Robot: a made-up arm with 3 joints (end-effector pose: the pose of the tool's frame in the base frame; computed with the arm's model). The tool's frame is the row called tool. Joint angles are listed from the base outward.
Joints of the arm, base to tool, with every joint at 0 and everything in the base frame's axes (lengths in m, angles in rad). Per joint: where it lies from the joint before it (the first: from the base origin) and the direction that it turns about. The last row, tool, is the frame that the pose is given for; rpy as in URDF.
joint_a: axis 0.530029 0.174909 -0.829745 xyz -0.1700 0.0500 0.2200
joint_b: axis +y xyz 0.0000 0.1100 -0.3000
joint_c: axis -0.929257 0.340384 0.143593 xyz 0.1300 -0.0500 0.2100
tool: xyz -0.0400 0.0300 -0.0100 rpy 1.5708 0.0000 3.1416
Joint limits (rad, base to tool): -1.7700..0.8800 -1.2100..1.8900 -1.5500..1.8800
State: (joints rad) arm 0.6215 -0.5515 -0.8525
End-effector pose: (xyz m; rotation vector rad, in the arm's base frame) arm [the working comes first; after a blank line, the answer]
Working (the frame after each row of the table, in the pose's form):
after joint_a: -0.1700 0.0500 0.2200 0.3294 0.1087 -0.5157
after joint_b: -0.1208 0.2408 -0.0316 0.1779 -0.4254 -0.5902
after joint_c: -0.1404 0.1166 0.1868 0.8867 -0.9242 -0.5430

-0.1512 0.1663 0.1910 -0.3033 0.6203 2.0309
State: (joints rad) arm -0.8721 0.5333 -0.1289
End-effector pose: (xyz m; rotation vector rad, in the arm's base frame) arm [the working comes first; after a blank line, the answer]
Working (the frame after each row of the table, in the pose's form):
after joint_a: -0.1700 0.0500 0.2200 -0.4622 -0.1525 0.7236
after joint_b: -0.1490 0.0157 -0.0970 -0.6394 0.3475 0.5788
after joint_c: 0.0103 0.1698 0.0229 -0.5135 0.3323 0.5493

-0.0406 0.1700 0.0207 0.1977 -2.1859 -1.2503
